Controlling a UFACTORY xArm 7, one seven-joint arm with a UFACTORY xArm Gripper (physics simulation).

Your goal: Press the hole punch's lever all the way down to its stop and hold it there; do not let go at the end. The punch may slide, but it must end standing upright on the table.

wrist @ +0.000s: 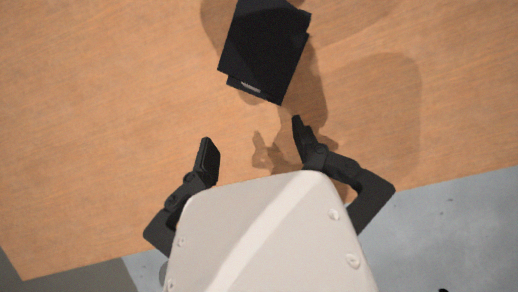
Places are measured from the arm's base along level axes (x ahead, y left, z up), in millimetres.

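Pixels of known places: gripper, fingertip midpoint: (pixel 252 136).
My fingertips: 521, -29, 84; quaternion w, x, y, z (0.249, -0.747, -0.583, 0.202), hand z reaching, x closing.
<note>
Behind a point stands the place of what it marks, as x, y, z.
The black hole punch (pixel 265 50) {429, 30, 21} stands on the wooden table at the top middle of the wrist view, its upper end cut off by the frame edge. Its broad dark lever covers most of the body, and a small light metal part shows at its near end. How far down the lever is cannot be told from this angle. My gripper (pixel 252 136) {521, -29, 84} is open, with nothing between its fingers. In the view its fingertips are below the near end of the punch, apart from it, the right fingertip nearer to it.
The wooden table (pixel 100 100) {325, -288, -47} has its near edge running slanted across the lower part of the view, with a corner at the lower left. Grey floor (pixel 450 230) shows beyond that edge. Shadows fall around the punch and right of the fingers.
</note>
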